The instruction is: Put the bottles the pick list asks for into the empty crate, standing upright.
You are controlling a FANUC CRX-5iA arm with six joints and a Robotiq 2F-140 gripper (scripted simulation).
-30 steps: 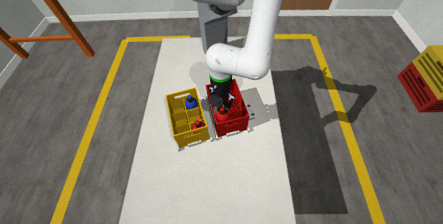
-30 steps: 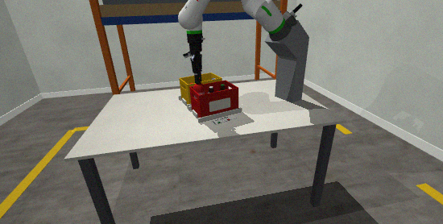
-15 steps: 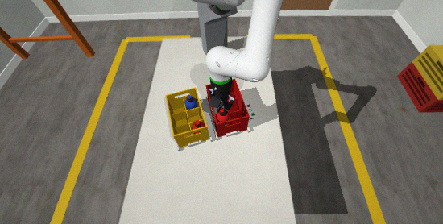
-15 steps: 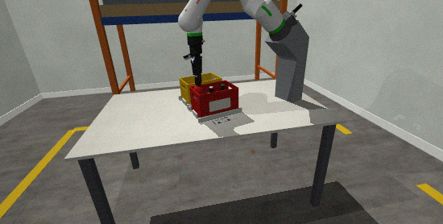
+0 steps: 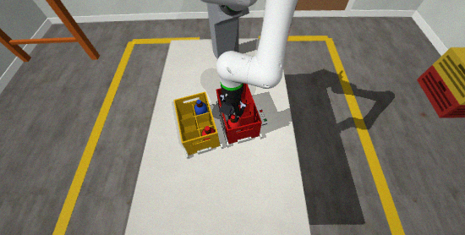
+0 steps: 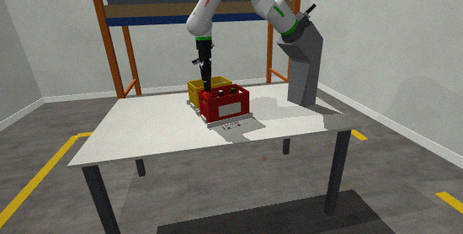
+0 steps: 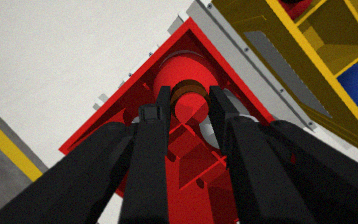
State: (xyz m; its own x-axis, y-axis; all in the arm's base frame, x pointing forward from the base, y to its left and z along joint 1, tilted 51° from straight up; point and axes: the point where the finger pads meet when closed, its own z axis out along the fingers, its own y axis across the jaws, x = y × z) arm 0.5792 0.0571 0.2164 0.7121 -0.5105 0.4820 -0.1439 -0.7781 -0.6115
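My gripper is now 80 mm above the red-labelled bottle. Round my hand: white-capped bottle: 80 mm behind, 40 mm to the right, 130 mm below; then green-label bottle: 150 mm behind, 90 mm to the right, 130 mm below; then red crate: 100 mm behind, 140 mm below.
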